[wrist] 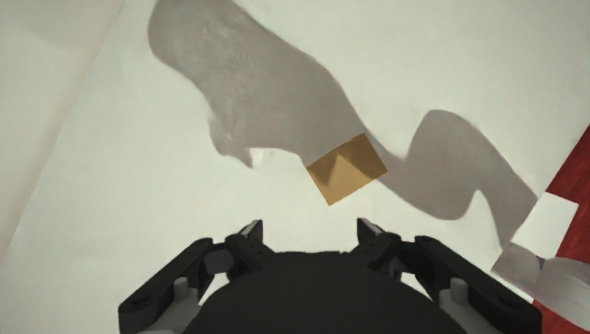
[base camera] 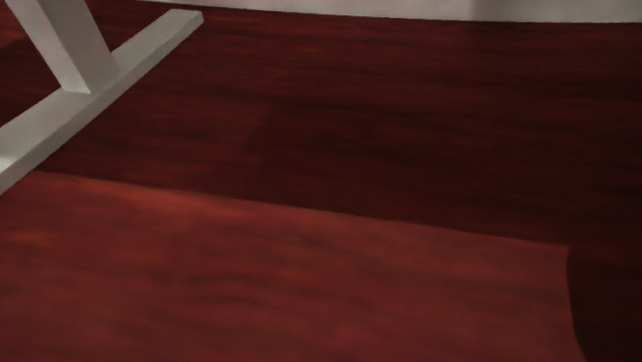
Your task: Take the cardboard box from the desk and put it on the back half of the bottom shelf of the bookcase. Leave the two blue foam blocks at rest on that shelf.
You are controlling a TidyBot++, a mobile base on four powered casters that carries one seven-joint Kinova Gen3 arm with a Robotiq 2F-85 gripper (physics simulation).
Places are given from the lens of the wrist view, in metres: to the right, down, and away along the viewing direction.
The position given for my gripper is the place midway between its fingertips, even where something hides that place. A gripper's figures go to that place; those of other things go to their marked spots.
my gripper (wrist: 309, 229): 0.01, 0.06, 0.15
tan cardboard box (wrist: 354, 164): 0.08, 0.00, 0.22
white desk (wrist: 186, 127): -0.18, -0.07, 0.29
The marked spots on the white desk and the tan cardboard box are 0.28 m apart.
